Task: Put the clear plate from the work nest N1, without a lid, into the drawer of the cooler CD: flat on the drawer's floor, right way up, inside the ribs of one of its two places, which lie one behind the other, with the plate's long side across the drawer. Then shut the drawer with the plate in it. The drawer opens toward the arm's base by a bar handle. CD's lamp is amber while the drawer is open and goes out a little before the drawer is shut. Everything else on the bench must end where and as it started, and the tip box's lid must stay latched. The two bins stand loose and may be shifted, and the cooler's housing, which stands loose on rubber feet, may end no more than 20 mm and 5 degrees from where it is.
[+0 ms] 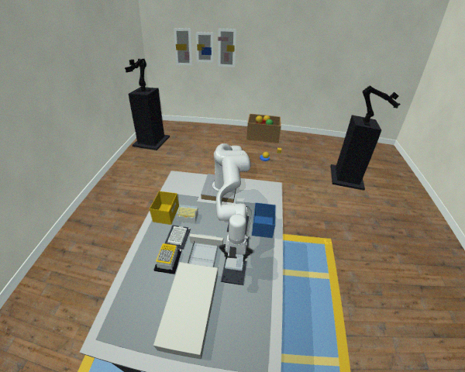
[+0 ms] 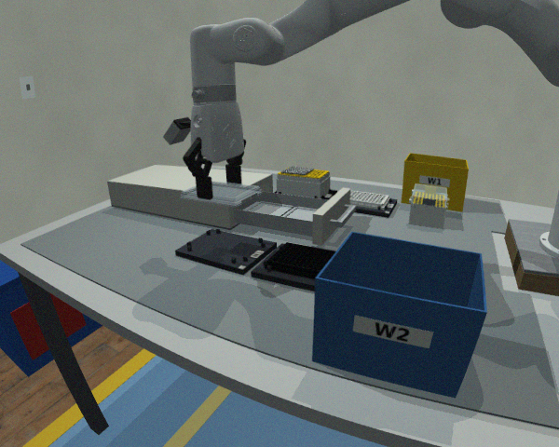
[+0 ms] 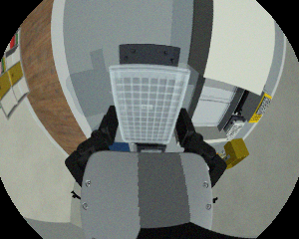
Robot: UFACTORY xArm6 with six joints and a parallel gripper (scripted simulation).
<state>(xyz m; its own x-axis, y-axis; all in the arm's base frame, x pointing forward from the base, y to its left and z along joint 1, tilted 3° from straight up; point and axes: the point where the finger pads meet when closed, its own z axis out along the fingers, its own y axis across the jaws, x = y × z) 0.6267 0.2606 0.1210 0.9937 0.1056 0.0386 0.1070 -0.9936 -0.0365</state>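
Right now my hand is 3 cm past the drawer, 19 cm to the left of it and 11 cm above it. From my hand the other things lie so: clear plate (1 cm below); black plate (17 cm behind, 2 cm to the right, 12 cm below); nest (13 cm below).
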